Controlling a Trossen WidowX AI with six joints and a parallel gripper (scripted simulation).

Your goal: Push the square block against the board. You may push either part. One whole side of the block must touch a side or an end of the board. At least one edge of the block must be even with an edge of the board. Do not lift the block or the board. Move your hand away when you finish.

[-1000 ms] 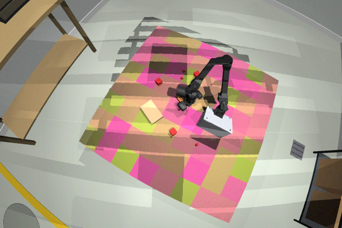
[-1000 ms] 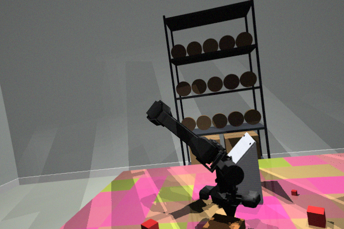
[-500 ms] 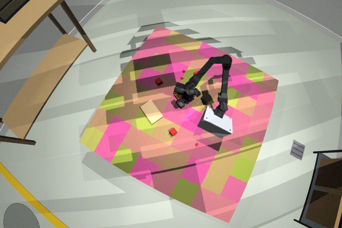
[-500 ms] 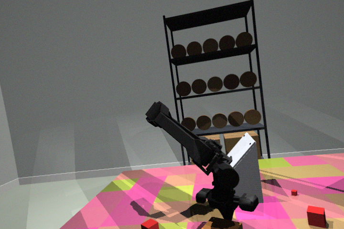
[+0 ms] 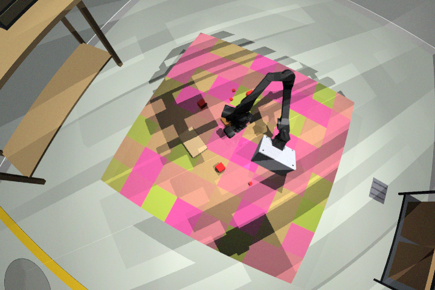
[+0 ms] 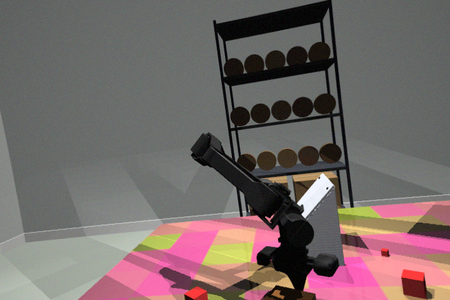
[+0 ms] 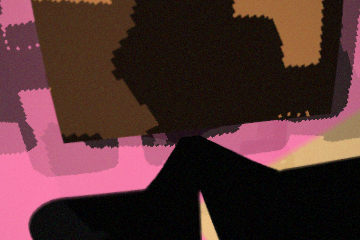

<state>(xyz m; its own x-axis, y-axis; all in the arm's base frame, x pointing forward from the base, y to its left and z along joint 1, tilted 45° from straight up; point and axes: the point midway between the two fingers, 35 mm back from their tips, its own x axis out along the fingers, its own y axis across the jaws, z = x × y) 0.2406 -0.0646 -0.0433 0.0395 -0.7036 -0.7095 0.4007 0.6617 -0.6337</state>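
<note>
Right now my gripper tip is 6 cm short of the square block, 3 cm to the left of it and 1 cm below it. From my gripper tip the other things lie so: tan board: 19 cm ahead, 20 cm to the left, 1 cm above.
</note>
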